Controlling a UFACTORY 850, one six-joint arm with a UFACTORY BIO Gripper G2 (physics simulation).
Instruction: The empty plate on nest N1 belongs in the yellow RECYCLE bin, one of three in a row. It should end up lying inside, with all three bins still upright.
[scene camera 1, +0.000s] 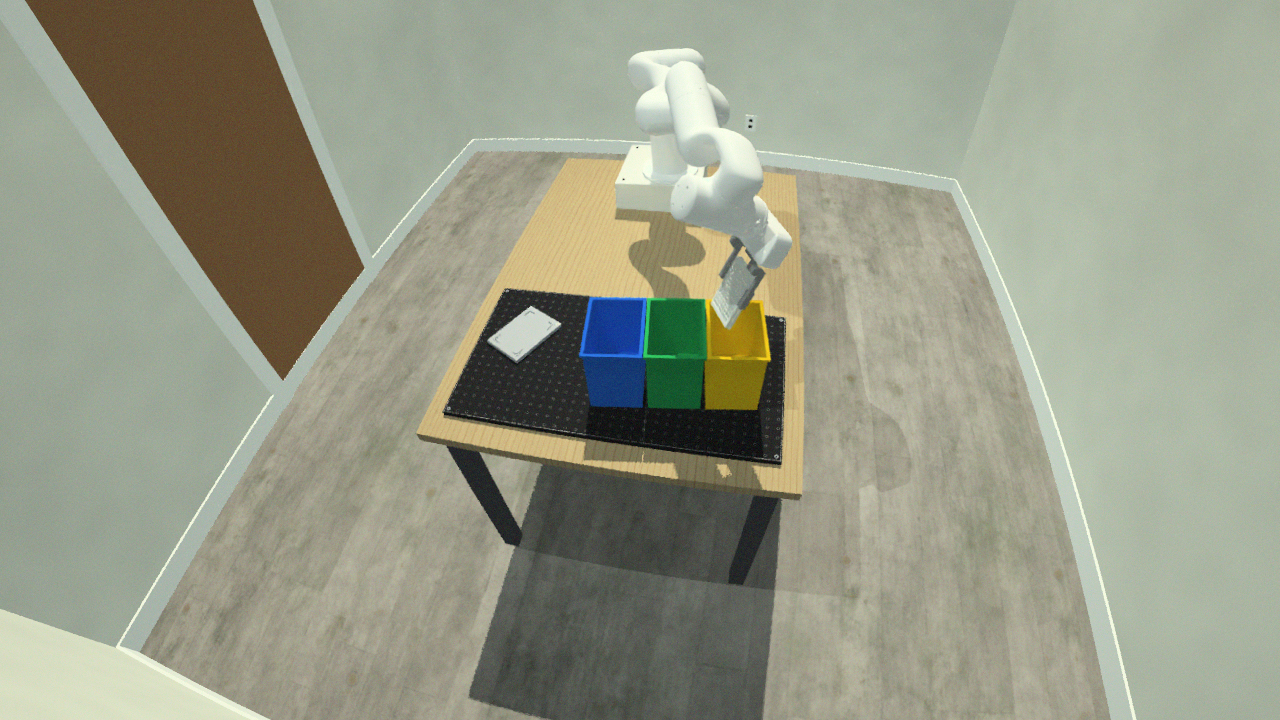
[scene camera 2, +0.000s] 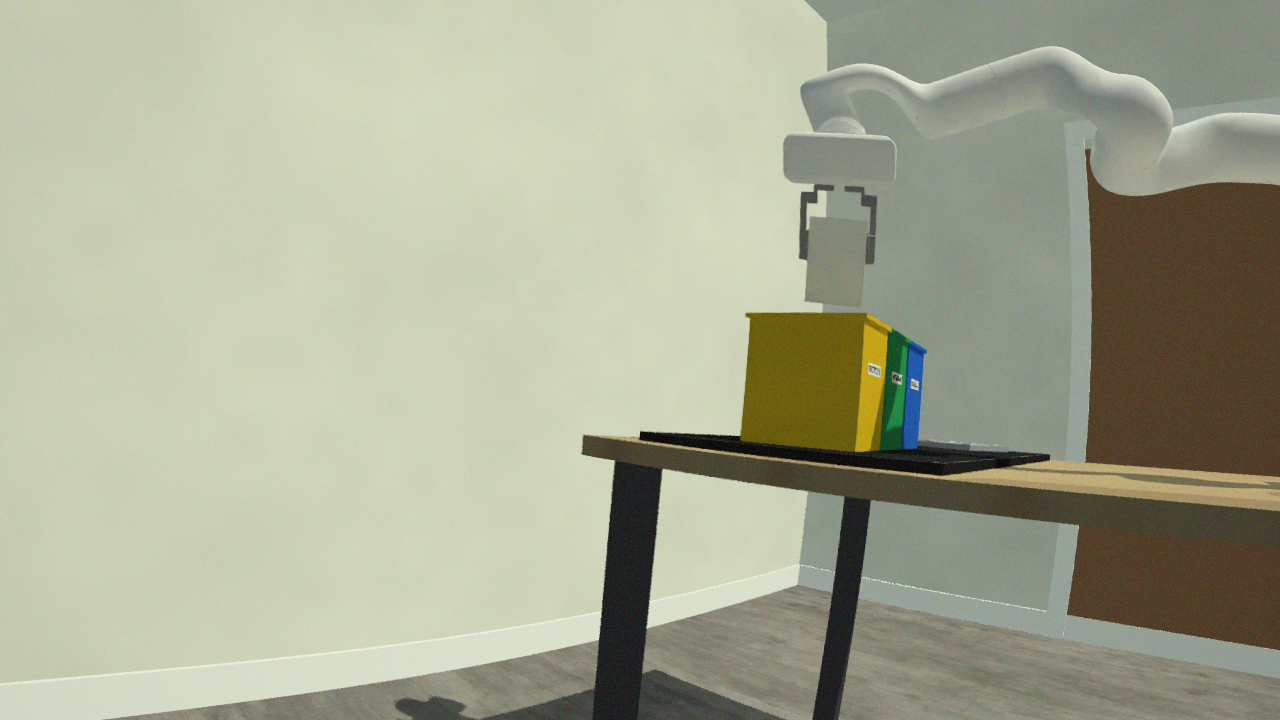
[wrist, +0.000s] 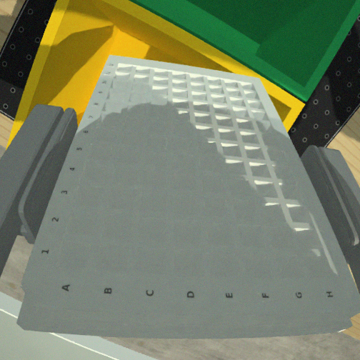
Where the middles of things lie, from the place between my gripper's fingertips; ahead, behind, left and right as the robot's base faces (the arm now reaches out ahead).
Right now my hand is right at the white plate (scene camera 2: 836, 247). The rest, counted from my hand: green bin (scene camera 1: 675, 348): 18 cm below, 11 cm to the right, 2 cm ahead; then yellow bin (scene camera 2: 816, 380): 18 cm below, 2 cm to the left, 1 cm ahead; then blue bin (scene camera 1: 612, 347): 24 cm to the right, 18 cm below, 3 cm ahead.
